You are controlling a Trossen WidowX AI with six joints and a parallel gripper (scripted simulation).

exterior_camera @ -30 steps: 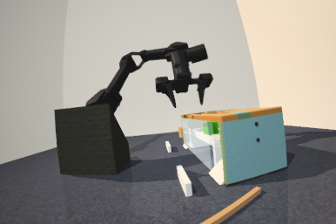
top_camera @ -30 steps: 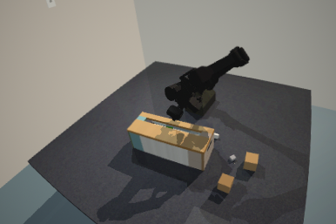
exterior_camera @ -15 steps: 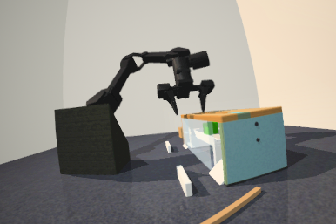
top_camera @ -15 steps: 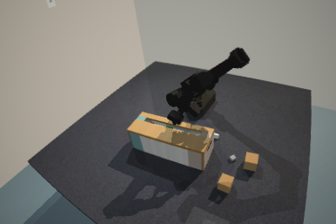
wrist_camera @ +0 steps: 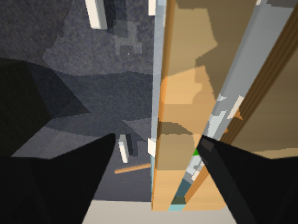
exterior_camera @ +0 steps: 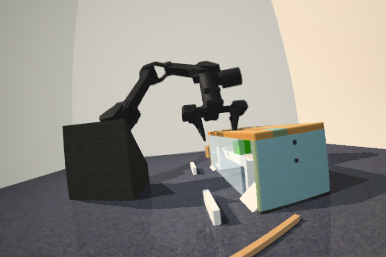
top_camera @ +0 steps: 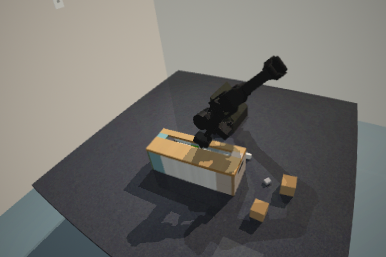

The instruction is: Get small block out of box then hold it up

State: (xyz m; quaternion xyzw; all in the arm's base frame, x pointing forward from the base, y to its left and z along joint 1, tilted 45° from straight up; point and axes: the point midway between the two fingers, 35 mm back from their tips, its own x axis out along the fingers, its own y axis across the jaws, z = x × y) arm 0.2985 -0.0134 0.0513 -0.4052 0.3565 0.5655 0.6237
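Right now my gripper tip is 40 mm short of the box, 10 mm to the left of it and 50 mm above it. Round my gripper tip: thin tan stick (30 mm behind, 280 mm to the right, 110 mm below).
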